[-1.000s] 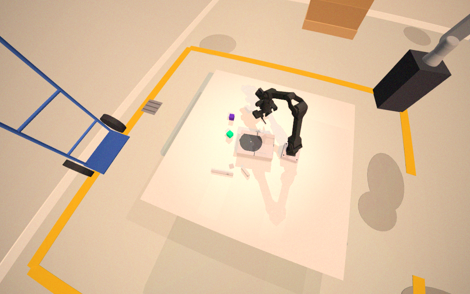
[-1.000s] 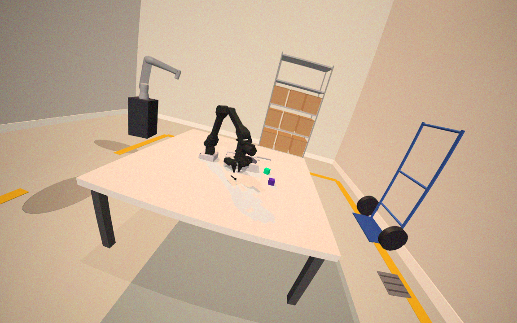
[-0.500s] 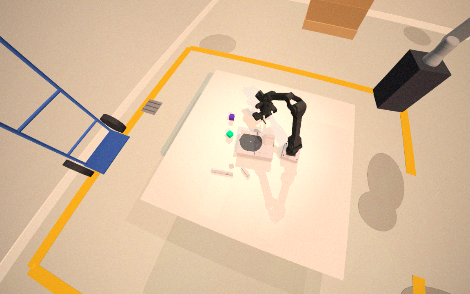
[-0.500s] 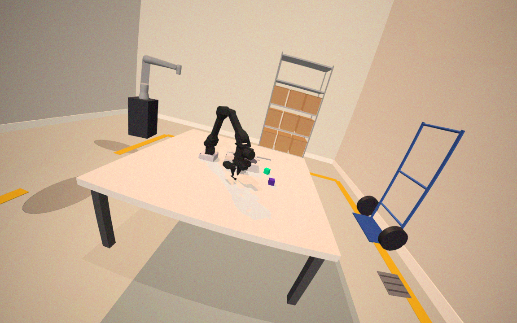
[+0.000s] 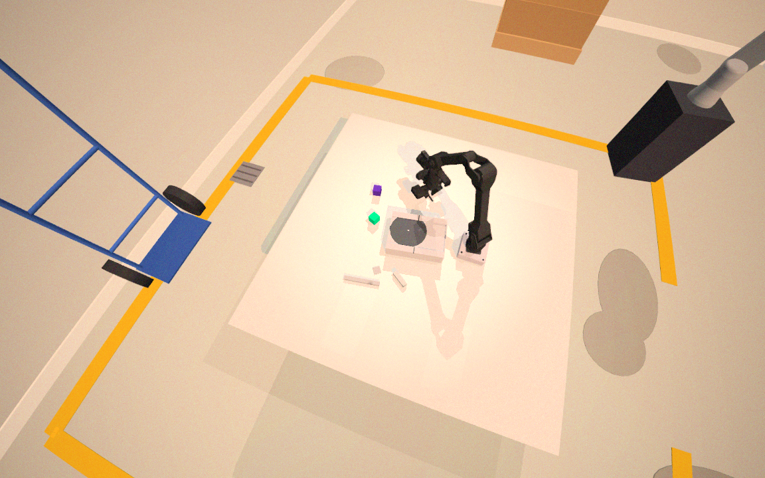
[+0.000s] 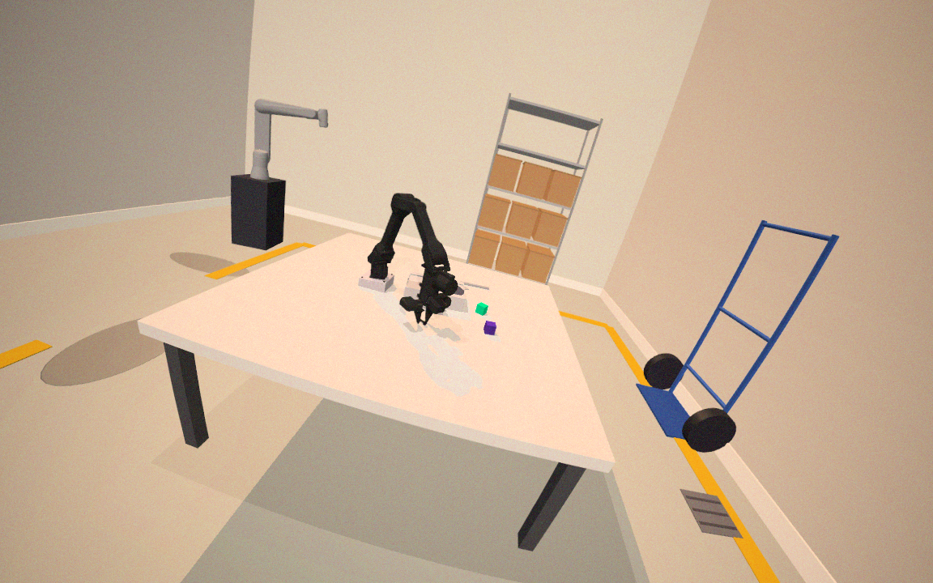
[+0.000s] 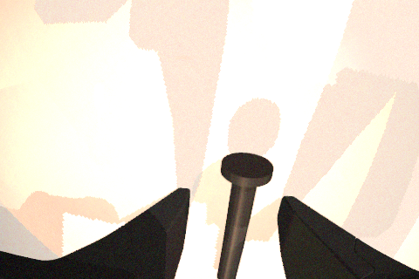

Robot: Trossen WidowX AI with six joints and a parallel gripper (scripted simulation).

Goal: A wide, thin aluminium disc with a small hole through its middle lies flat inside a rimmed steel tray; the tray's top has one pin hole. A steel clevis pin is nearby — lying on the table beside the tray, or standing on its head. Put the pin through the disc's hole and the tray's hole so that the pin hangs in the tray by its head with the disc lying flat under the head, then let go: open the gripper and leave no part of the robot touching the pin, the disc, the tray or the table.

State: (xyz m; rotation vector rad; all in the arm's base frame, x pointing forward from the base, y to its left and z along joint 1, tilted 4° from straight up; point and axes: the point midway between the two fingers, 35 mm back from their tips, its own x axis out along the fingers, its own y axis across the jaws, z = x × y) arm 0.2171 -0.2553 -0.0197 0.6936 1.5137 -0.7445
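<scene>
Right now my gripper tip is 10 mm past the clevis pin, 10 mm to the right of it and 10 mm below it. From my gripper tip the other things lie so: pale rimmed tray: 30 mm ahead, 250 mm to the left, 40 mm above; aluminium disc: 70 mm ahead, 240 mm to the left, 60 mm above; purple cube: 250 mm ahead, 20 mm to the left, 20 mm above.
</scene>
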